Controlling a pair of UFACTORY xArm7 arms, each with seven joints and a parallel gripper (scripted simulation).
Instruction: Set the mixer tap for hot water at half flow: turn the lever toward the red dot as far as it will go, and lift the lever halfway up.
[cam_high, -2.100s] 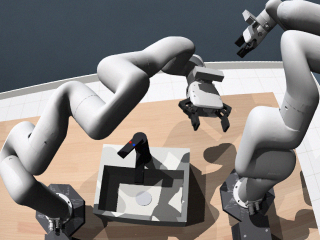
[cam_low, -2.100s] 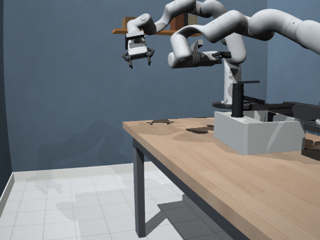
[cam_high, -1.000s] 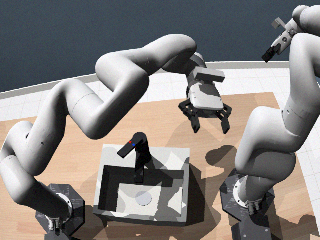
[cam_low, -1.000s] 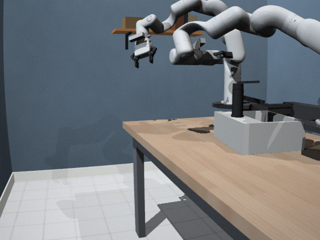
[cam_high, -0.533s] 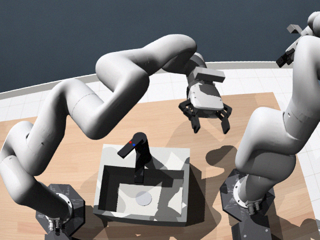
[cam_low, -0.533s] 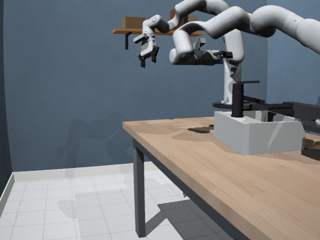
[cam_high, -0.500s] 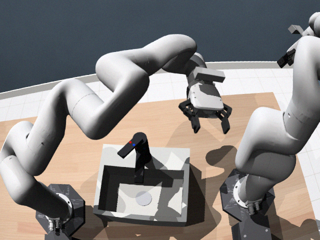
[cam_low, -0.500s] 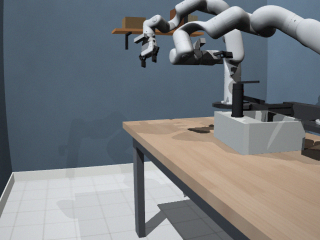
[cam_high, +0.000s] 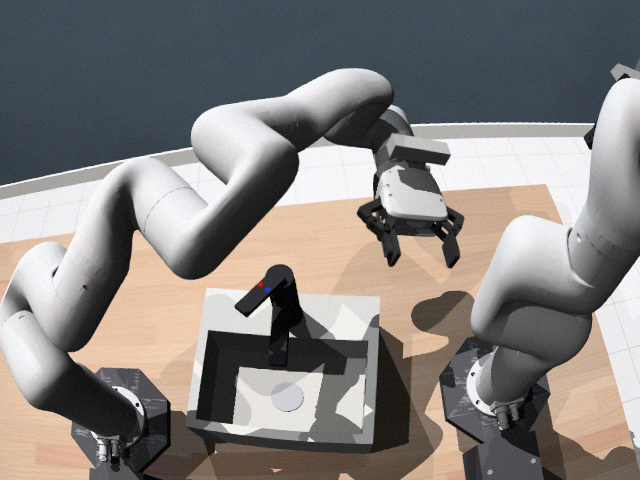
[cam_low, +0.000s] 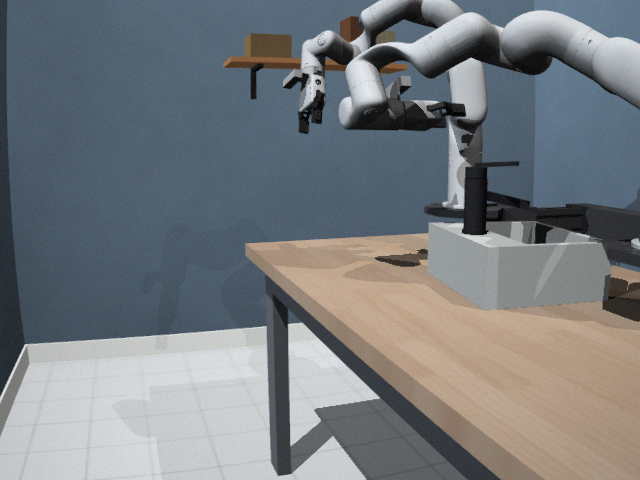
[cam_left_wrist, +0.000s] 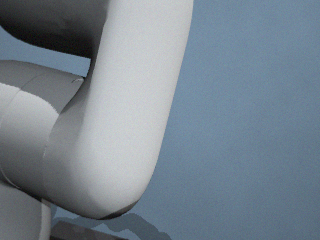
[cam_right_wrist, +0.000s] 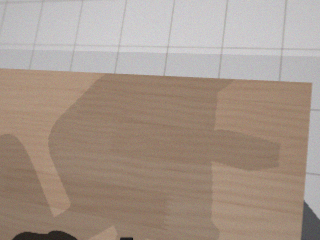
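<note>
The flat lever is 4 cm ahead of my left hand, 23 cm to the left of it and 11 cm below it. The rest, counted from my left hand: black mixer tap (5 cm ahead, 22 cm to the left, 15 cm below); sink (5 cm behind, 22 cm to the left, 34 cm below).
</note>
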